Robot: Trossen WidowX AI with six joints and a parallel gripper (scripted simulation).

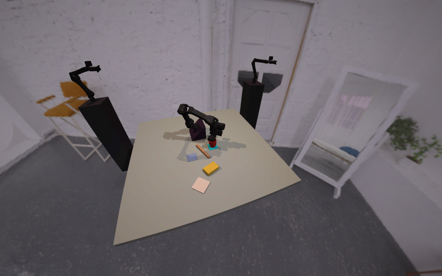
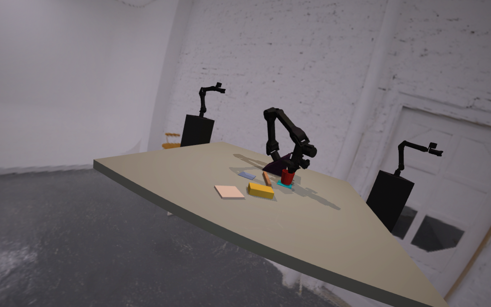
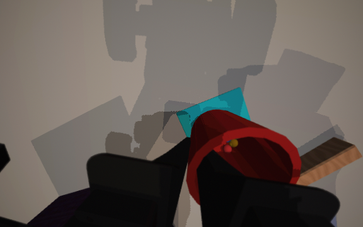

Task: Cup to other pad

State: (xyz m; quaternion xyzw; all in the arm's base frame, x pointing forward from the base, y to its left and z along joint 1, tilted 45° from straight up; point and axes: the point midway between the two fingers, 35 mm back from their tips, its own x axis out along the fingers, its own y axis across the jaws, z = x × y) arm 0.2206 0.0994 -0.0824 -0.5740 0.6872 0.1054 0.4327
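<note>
Right now my gripper tip is 3 cm short of the teal pad, 2 cm to the left of it and 5 cm above it. Also, from my gripper tip: orange wooden bar: 7 cm ahead, 12 cm to the right, 5 cm below; lavender block: 11 cm ahead, 23 cm to the right, 5 cm below; red cup: 3 cm ahead, 2 cm to the right.
</note>
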